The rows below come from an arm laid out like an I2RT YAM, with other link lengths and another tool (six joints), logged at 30 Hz.
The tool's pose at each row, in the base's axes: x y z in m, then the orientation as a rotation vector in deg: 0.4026 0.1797 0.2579 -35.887 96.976 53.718; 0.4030 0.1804 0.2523 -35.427 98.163 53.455; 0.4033 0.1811 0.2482 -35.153 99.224 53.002; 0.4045 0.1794 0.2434 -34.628 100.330 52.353; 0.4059 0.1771 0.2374 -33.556 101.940 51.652; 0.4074 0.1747 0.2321 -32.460 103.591 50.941; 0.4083 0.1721 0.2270 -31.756 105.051 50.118; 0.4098 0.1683 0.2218 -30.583 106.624 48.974; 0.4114 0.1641 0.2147 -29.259 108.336 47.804; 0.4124 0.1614 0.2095 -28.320 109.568 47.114; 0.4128 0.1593 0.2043 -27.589 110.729 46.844
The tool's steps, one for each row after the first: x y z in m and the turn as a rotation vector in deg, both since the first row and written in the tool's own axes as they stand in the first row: 0.0052 -0.0015 0.0016 0.619 0.769 0.604; 0.0091 -0.0025 0.0029 1.247 1.525 0.955; 0.0132 -0.0057 0.0028 2.132 2.208 1.347; 0.0183 -0.0098 0.0025 3.397 3.068 2.216; 0.0228 -0.0137 0.0020 4.676 3.965 3.116; 0.0273 -0.0173 0.0011 5.795 4.893 3.674; 0.0316 -0.0221 -0.0006 7.363 5.728 4.359; 0.0377 -0.0276 -0.0022 9.027 6.634 5.179; 0.0422 -0.0314 -0.0032 10.107 7.300 5.849; 0.0469 -0.0343 -0.0040 10.791 7.987 6.603
